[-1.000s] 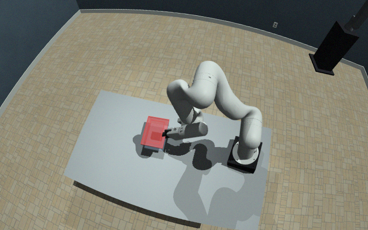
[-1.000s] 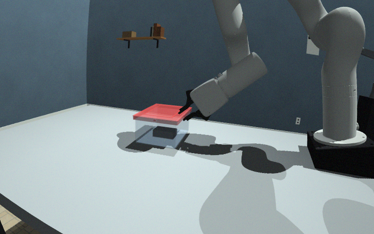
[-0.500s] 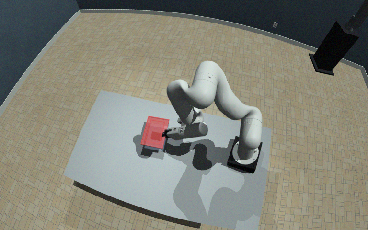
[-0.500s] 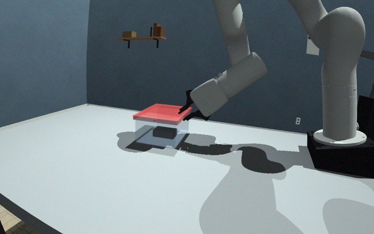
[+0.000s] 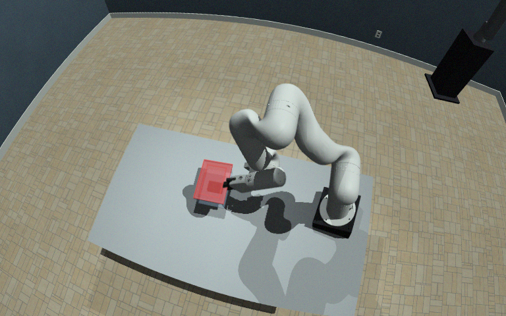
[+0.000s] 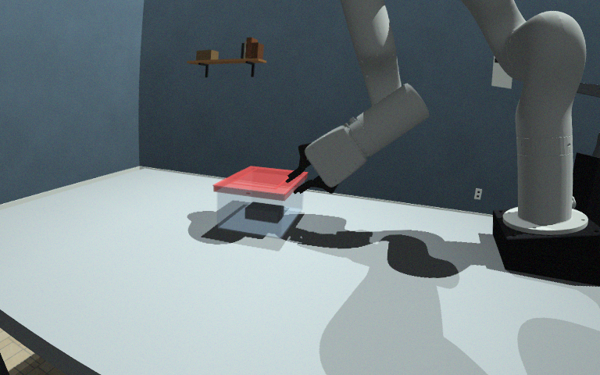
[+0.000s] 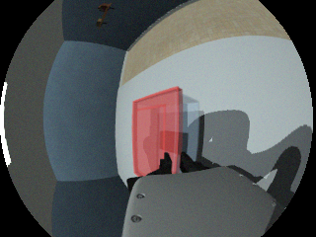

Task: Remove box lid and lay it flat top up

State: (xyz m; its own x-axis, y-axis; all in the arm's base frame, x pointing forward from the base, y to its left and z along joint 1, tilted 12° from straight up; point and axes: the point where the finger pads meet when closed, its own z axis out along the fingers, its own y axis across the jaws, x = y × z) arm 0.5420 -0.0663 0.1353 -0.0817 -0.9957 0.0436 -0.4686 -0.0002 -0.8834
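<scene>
My gripper is now 8 cm short of the red lid, 2 cm to the left of it and 1 cm above it. Round my hand: box (8 cm ahead, 6 cm below, 2 cm to the right).
</scene>
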